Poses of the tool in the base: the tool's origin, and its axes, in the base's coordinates. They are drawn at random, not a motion.
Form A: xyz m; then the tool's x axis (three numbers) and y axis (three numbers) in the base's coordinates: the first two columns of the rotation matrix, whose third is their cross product.
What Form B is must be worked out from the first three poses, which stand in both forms.
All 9 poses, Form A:
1: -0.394 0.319 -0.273 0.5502 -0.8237 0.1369 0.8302 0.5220 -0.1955
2: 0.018 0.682 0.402 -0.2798 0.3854 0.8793 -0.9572 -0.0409 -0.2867
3: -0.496 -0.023 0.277 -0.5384 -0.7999 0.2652 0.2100 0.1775 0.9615
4: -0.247 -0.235 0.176 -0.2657 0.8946 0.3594 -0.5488 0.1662 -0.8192
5: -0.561 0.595 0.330 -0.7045 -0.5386 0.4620 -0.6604 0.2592 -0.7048
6: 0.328 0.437 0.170 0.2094 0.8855 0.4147 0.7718 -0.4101 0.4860
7: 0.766 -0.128 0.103 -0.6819 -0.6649 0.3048 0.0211 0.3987 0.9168
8: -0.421 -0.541 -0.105 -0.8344 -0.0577 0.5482 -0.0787 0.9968 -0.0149
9: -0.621 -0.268 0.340 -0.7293 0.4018 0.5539 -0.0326 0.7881 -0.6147
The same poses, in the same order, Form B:
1: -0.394 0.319 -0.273 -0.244 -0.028 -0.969 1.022
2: 0.018 0.682 0.402 0.360 -0.540 0.761 2.060
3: -0.496 -0.023 0.277 0.254 -0.707 -0.660 2.271
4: -0.247 -0.235 0.176 -0.214 -0.609 0.763 1.903
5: -0.561 0.595 0.330 0.380 -0.793 0.477 3.014
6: 0.328 0.437 0.170 0.776 0.538 0.330 2.968
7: 0.766 -0.128 0.103 0.224 -0.813 -0.538 2.450
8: -0.421 -0.541 -0.105 0.037 -0.999 0.019 2.562
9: -0.621 -0.268 0.340 -0.112 -0.938 0.329 2.421
